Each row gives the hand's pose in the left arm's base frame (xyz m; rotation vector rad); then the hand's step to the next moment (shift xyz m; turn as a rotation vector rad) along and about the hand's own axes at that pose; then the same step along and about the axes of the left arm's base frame.
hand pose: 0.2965 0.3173 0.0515 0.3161 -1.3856 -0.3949
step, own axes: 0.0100 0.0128 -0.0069 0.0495 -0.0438 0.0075
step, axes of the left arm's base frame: 0.0093 0.0069 0.0134 -0.0043 -0.0612 0.0256
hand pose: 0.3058 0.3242 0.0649 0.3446 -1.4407 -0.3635
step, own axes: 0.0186 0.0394 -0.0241 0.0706 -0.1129 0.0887
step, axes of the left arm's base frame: 0.0271 0.0274 0.0315 -0.0855 -0.1334 0.0221
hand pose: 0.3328 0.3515 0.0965 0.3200 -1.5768 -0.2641
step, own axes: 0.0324 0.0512 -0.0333 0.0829 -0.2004 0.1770
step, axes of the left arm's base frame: 0.0306 0.0369 0.0498 -0.1705 -0.2220 -0.0009
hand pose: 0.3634 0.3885 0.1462 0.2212 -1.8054 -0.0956
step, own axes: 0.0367 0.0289 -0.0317 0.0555 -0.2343 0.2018
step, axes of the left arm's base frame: 0.0194 0.0226 0.0480 -0.1848 -0.2510 -0.0393
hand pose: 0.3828 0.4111 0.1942 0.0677 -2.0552 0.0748
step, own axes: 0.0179 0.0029 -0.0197 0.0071 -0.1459 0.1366
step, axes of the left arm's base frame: 0.0088 0.0042 0.0249 -0.1119 -0.1568 -0.0538
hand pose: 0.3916 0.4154 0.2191 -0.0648 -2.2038 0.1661
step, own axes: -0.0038 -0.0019 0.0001 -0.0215 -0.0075 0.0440
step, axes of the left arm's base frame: 0.0022 -0.0023 -0.0028 -0.0224 -0.0139 -0.0419
